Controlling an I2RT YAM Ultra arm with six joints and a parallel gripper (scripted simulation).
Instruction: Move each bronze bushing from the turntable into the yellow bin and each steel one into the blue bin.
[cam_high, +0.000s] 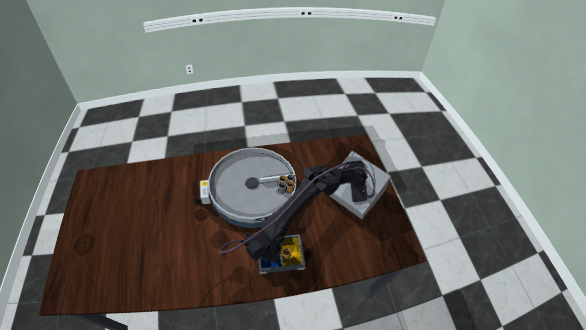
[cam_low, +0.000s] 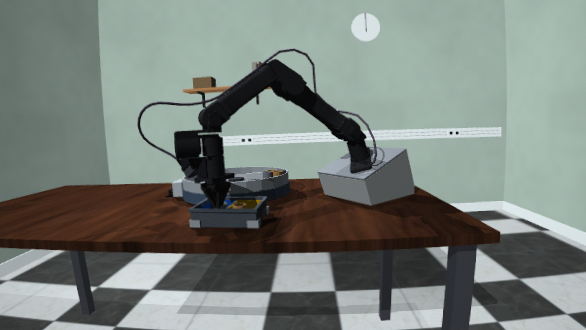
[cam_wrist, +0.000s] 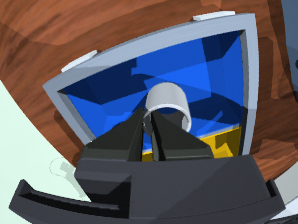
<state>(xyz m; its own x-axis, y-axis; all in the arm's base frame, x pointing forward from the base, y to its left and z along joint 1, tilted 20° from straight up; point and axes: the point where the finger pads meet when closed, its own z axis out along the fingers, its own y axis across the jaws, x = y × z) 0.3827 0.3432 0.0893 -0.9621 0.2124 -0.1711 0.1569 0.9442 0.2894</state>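
Now: hand 1 cm short of the blue bin, 1 cm to the left of it and 2 cm above it. Also, from my hand: grey turntable (12 cm ahead, 37 cm to the right, 1 cm above); yellow bin (7 cm behind, 3 cm to the right, 2 cm below); bin tray (3 cm behind, 2 cm to the right, 2 cm below).
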